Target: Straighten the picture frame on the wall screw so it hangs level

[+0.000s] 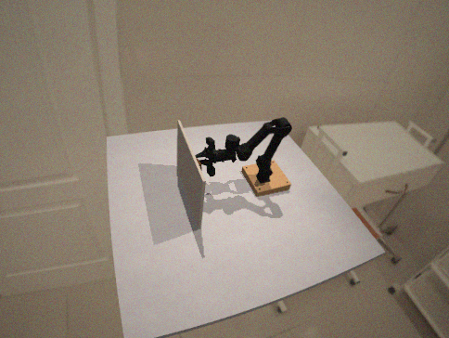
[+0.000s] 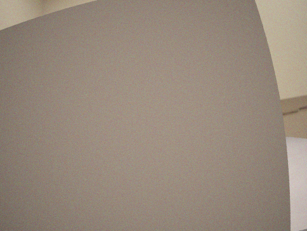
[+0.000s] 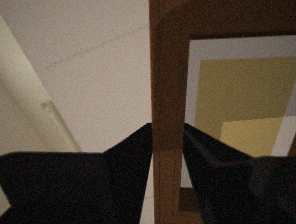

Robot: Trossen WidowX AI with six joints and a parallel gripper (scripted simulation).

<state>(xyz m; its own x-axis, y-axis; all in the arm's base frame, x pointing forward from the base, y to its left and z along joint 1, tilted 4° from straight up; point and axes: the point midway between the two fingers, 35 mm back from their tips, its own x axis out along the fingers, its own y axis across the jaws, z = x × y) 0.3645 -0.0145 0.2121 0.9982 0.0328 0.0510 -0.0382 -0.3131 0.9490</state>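
My gripper tip is now 5 cm above the picture frame and 2 cm to the right of it. From my gripper tip the other things lie so: wall panel: 7 cm below, 2 cm ahead, 1 cm to the left.
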